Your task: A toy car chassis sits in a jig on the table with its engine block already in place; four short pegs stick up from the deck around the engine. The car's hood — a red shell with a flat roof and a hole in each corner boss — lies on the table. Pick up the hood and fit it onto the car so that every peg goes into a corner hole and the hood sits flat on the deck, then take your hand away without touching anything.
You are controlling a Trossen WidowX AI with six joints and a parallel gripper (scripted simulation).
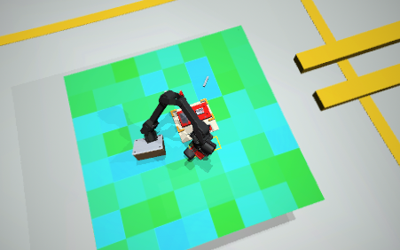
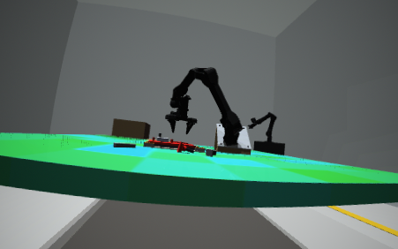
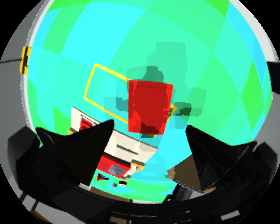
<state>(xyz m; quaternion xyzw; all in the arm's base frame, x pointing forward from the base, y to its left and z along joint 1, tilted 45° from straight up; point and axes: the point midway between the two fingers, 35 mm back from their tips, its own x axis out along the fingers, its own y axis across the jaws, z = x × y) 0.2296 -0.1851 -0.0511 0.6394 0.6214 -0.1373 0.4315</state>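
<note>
Now: the red hood 60 mm below my gripper tip. The rest, counted from my gripper tip: grey rod: 240 mm ahead, 430 mm to the left, 70 mm below.
</note>
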